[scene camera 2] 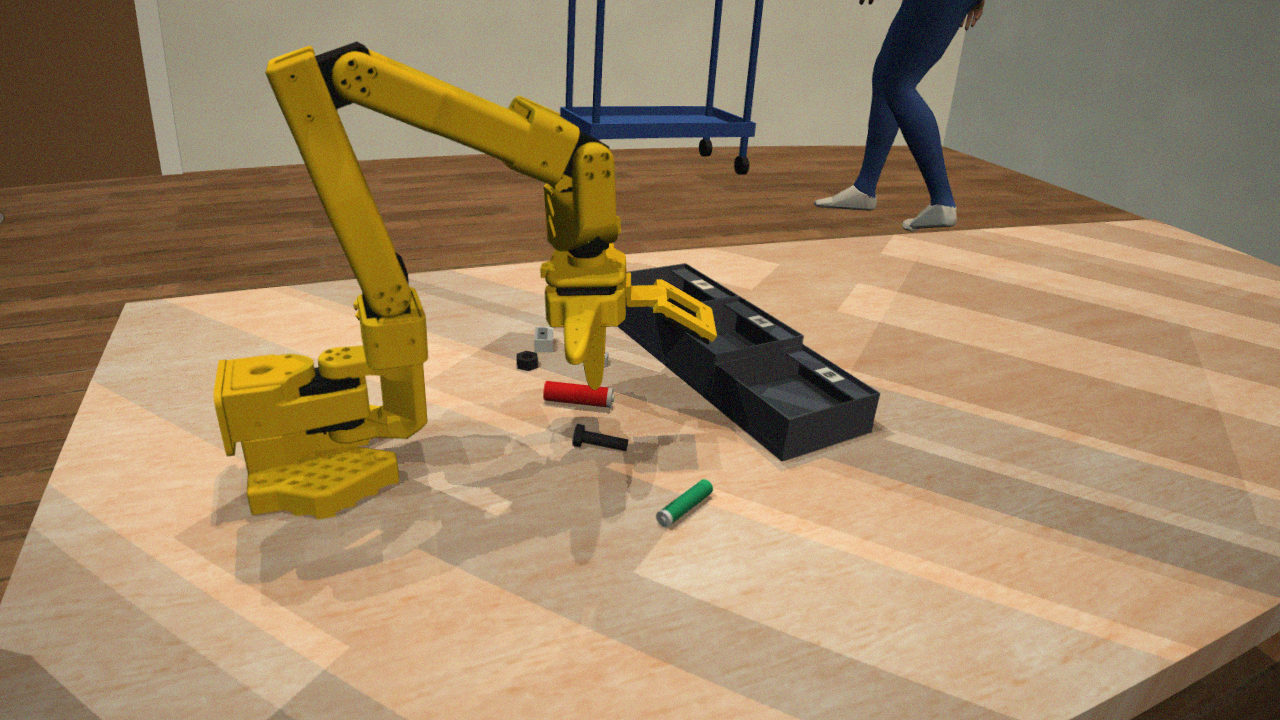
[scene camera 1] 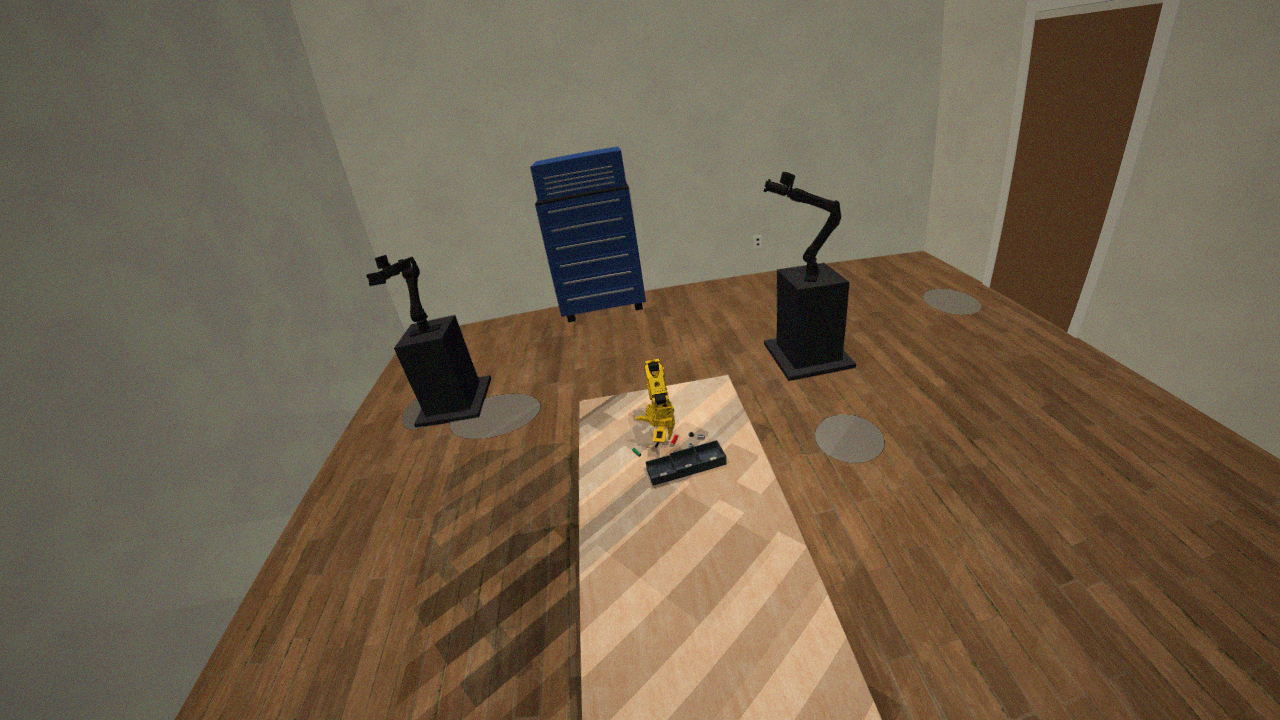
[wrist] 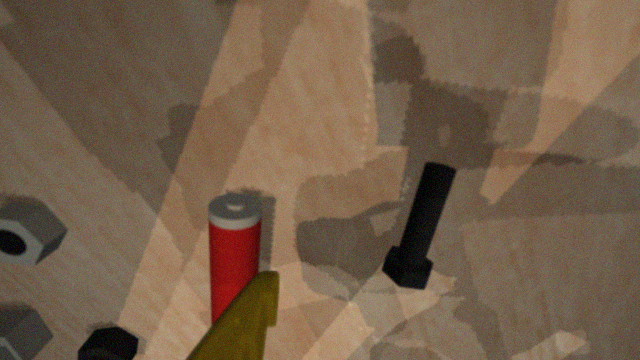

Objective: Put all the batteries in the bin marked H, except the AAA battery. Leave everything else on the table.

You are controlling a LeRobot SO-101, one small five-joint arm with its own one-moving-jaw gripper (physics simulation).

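Note:
A red battery (scene camera 2: 553,391) and a green battery (scene camera 2: 673,511) are visible; in the wrist view the green battery is out of frame. I see a black bolt (scene camera 2: 580,435), and the wrist view gives the bolt (wrist: 407,265) too. A dark three-compartment tray (scene camera 2: 790,399) is visible, likewise the tray (scene camera 1: 710,455); in the wrist view the tray is out of frame.

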